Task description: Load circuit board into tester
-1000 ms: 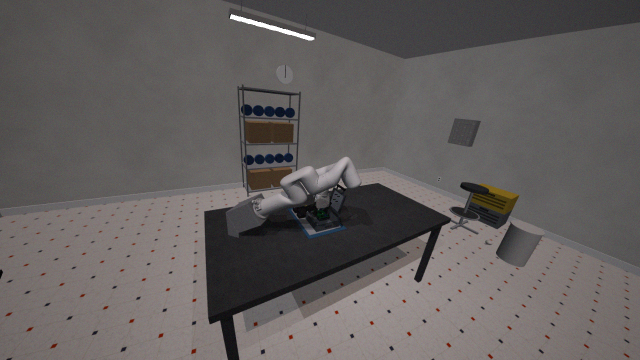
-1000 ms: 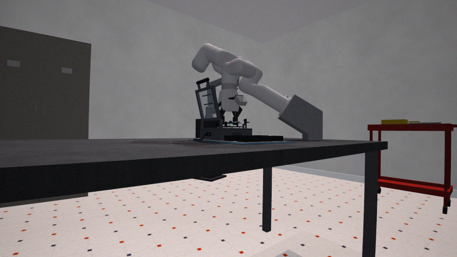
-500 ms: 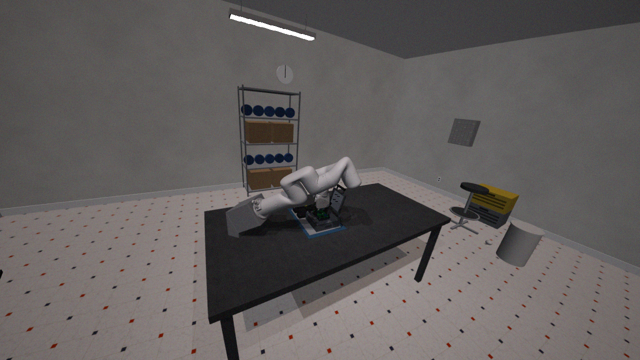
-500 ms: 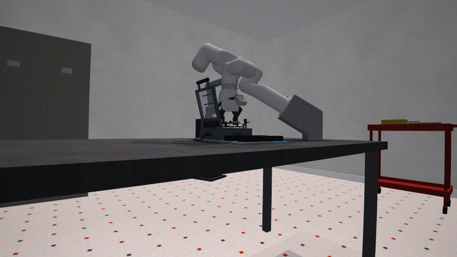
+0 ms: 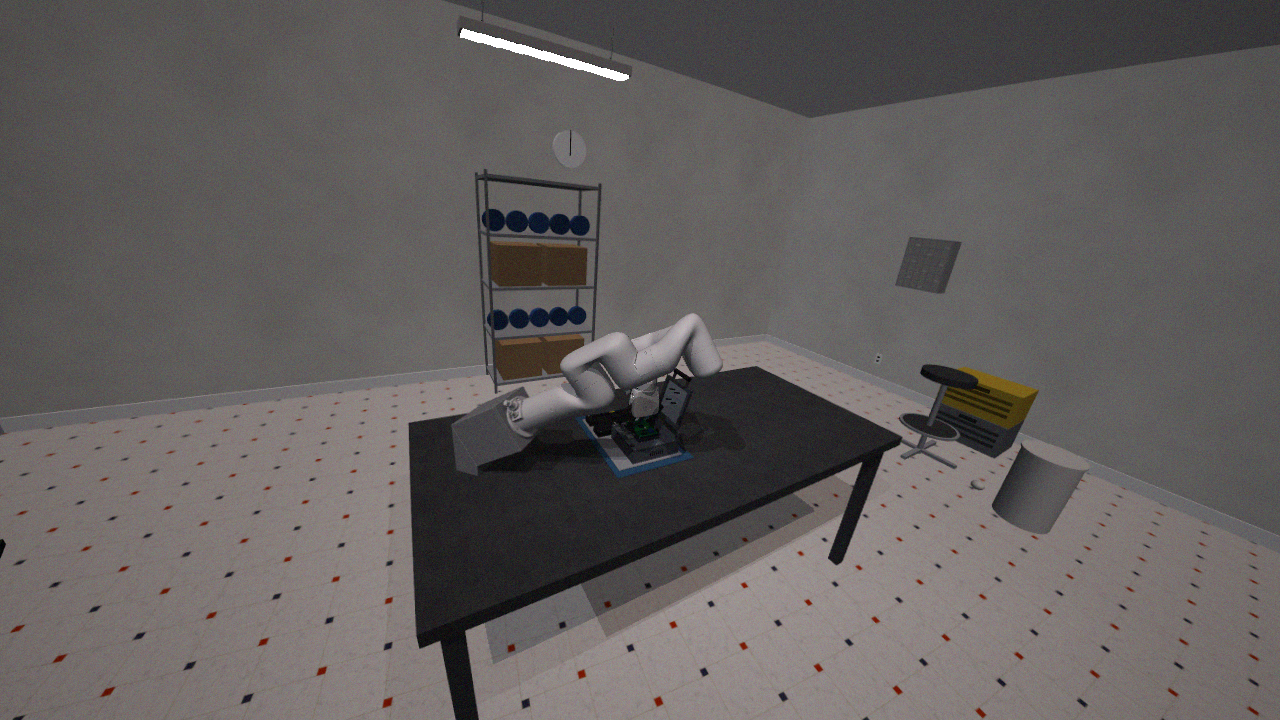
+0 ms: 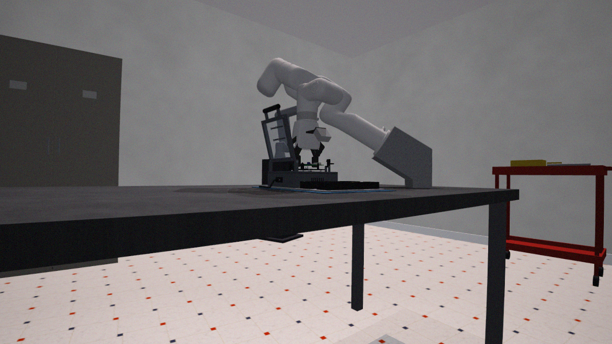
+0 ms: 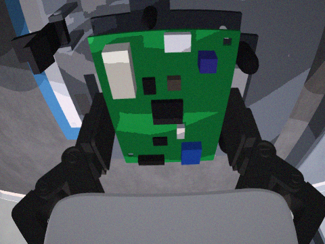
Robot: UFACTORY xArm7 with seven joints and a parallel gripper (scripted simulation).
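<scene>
Right now my hand is right at the circuit board. Round my hand: tester (40 mm ahead, 20 mm to the left, 20 mm above); then lid (120 mm ahead, 90 mm above, 50 mm to the right); then latch hook (80 mm to the left, 30 mm behind).
</scene>
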